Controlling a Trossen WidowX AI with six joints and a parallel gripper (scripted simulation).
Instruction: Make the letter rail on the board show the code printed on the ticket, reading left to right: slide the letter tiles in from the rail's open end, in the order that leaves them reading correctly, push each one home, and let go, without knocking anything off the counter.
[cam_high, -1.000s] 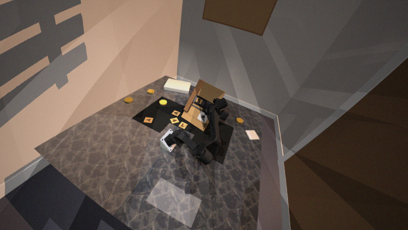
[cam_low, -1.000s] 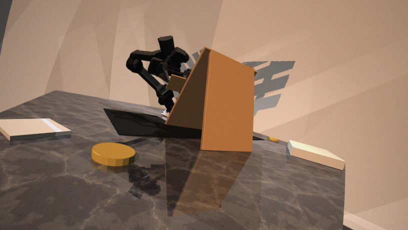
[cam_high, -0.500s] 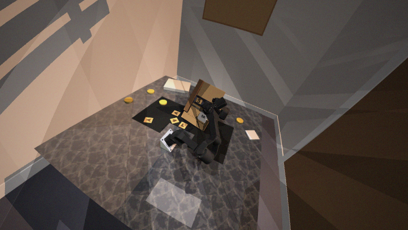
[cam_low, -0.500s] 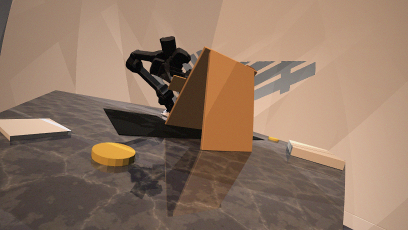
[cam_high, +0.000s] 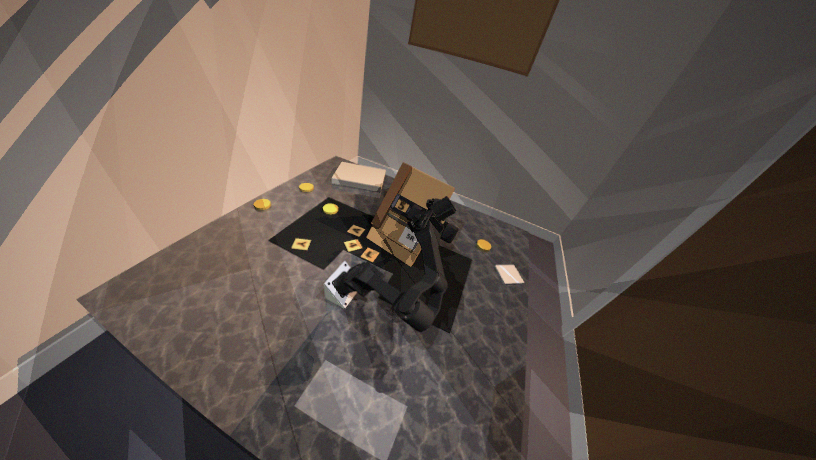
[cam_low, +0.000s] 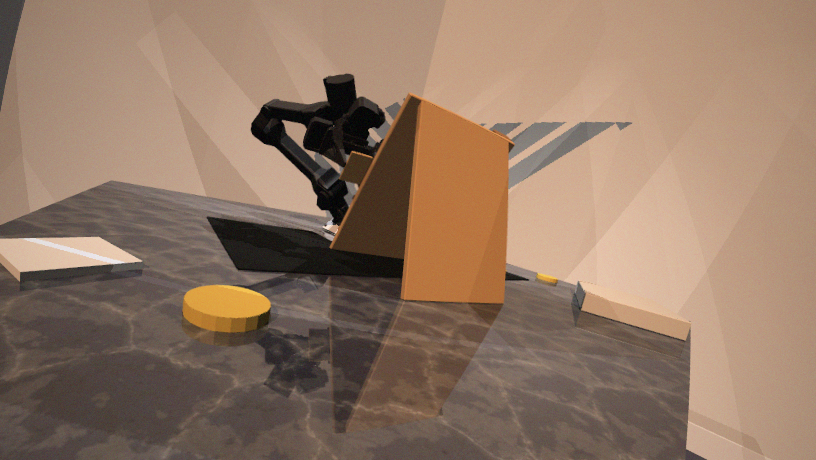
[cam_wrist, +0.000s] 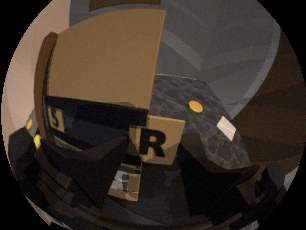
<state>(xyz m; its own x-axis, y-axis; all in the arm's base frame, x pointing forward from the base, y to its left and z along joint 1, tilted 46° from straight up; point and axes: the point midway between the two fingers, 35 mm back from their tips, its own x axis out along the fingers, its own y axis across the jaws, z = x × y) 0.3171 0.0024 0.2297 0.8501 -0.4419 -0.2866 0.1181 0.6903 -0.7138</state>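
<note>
Right now the white ticket is 80 mm to the left of my gripper tip, 80 mm below it and 40 mm behind it. From my gripper tip the other things lie so: black mat 180 mm to the left, 170 mm below, 150 mm behind; pale flat box 580 mm to the left, 310 mm ahead, 150 mm below; pale card 360 mm to the right, 160 mm below, 120 mm ahead.
</note>
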